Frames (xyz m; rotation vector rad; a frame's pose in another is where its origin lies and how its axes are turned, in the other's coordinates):
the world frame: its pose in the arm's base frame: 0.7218 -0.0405 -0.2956 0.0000 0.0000 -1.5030
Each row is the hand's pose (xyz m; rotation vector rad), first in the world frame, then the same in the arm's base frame.
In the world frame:
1: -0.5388 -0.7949 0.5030 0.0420 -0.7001 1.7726
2: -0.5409 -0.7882 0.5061 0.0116 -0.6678 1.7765
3: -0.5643 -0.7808 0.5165 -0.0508 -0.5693 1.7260
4: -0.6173 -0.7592 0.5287 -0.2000 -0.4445 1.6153
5: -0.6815 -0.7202 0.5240 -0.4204 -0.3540 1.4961
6: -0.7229 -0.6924 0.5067 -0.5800 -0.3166 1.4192
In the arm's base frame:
1: -0.1078 0.4432 0.2074 -0.3903 -0.4714 0.3234
2: -0.1012 0.4458 0.2105 -0.3904 -0.4327 0.3223
3: -0.0954 0.4696 0.2209 -0.3745 -0.3353 0.2589
4: -0.0775 0.5240 0.2331 -0.4016 -0.1681 0.1386
5: -0.0429 0.5906 0.2284 -0.4977 0.0257 0.0270
6: -0.0180 0.6338 0.2111 -0.5855 0.1506 -0.0343

